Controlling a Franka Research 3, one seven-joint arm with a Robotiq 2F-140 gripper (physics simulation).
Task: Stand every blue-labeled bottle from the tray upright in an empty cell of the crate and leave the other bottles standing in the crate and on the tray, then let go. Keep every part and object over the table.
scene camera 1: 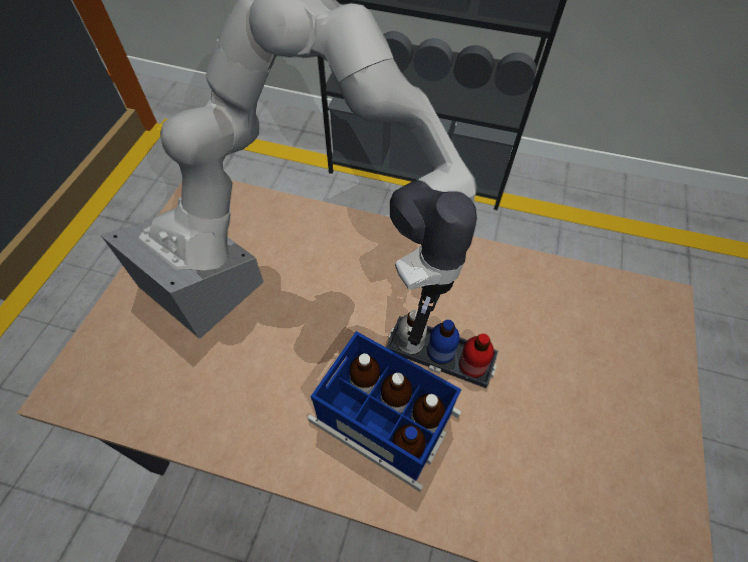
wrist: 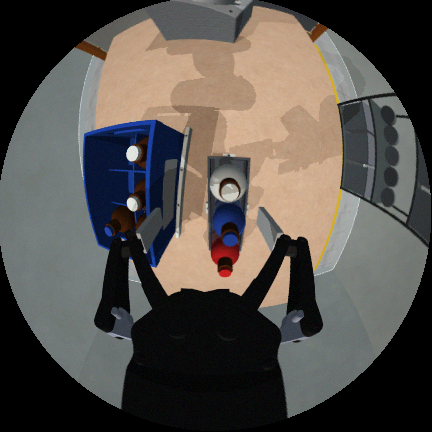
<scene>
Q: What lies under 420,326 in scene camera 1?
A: The gripper.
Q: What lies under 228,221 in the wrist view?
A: A blue bottle.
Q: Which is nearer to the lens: the blue-capped brown bottle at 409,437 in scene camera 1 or the red bottle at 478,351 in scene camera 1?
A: The blue-capped brown bottle.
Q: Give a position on a blue bottle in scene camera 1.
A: At 444,339
</scene>
